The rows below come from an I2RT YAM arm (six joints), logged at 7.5 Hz.
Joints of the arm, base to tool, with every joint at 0 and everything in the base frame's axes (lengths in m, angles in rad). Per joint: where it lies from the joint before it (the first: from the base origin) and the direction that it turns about. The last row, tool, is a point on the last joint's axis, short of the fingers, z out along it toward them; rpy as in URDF.
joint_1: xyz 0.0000 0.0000 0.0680 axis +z
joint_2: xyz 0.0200 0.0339 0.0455 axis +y
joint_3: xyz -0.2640 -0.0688 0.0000 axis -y
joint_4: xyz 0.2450 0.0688 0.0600 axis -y
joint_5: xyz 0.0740 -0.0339 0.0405 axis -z
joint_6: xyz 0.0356 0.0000 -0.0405 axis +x
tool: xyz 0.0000 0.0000 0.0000 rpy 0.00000 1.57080 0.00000
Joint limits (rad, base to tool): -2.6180..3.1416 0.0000..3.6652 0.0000..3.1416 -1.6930..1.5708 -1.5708..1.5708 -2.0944..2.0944
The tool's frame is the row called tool.
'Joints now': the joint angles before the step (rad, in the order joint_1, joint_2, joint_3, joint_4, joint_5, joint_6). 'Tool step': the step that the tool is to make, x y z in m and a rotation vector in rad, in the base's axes. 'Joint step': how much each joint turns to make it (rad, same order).
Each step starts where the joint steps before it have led.
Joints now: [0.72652 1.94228 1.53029 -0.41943 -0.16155 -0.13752]
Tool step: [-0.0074 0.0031 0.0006 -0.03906 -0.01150 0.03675]
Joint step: [0.01785 -0.00701 -0.00012 -0.03055 0.01482 -0.03897]
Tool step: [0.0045 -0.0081 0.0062 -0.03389 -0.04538 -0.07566]
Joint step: [-0.01408 -0.01612 0.00030 -0.00461 0.08242 0.00956]
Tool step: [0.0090 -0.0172 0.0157 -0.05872 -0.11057 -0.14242]
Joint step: [-0.03054 -0.03684 -0.00038 0.00857 0.16173 0.00227]
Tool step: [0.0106 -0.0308 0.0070 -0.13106 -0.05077 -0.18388]
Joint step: [-0.05744 -0.02767 0.00051 -0.07017 0.18437 0.00089]
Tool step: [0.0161 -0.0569 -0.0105 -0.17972 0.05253 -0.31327]
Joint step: [-0.12078 0.00257 -0.00264 -0.17132 0.21234 0.08830]
